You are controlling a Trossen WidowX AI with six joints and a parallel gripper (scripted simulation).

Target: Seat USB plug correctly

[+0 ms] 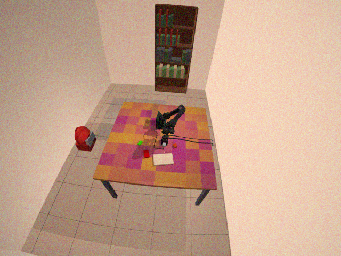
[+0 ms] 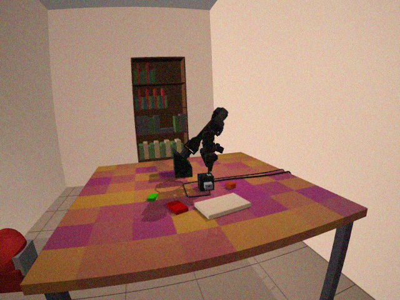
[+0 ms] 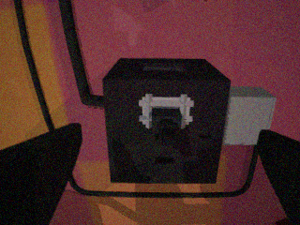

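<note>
The dark USB plug is 2 cm below my gripper tip. From my gripper tip the other things lie so: orange block 10 cm to the left, 9 cm below, 6 cm ahead; red block 23 cm to the right, 17 cm ahead, 10 cm below; white slab 24 cm ahead, 10 cm below, 4 cm to the right.
</note>
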